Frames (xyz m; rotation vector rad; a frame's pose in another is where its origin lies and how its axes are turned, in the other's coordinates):
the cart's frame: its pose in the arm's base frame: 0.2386 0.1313 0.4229 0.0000 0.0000 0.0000
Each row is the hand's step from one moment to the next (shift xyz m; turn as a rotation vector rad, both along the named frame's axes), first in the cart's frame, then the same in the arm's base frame.
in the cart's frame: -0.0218 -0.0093 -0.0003 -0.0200 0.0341 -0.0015
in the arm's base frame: -0.0218 -0.0093 -0.0003 -0.0200 0.0341 -0.0015
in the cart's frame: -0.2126 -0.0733 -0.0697 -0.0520 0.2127 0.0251
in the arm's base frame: -0.2126 -0.0733 -0.0697 -0.0520 0.2127 0.0251
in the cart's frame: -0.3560 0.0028 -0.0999 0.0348 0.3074 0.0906
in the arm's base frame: -0.3560 0.0028 -0.0999 0.0348 0.3074 0.0906
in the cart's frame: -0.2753 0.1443 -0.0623 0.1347 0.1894 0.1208
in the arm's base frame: -0.2753 0.1443 -0.0623 0.1347 0.1894 0.1208
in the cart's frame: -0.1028 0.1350 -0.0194 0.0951 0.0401 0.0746
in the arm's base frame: -0.1028 0.1350 -0.0194 0.0951 0.0401 0.0746
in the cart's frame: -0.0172 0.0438 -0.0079 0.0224 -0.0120 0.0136
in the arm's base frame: -0.0172 0.0438 -0.0079 0.0224 -0.0120 0.0136
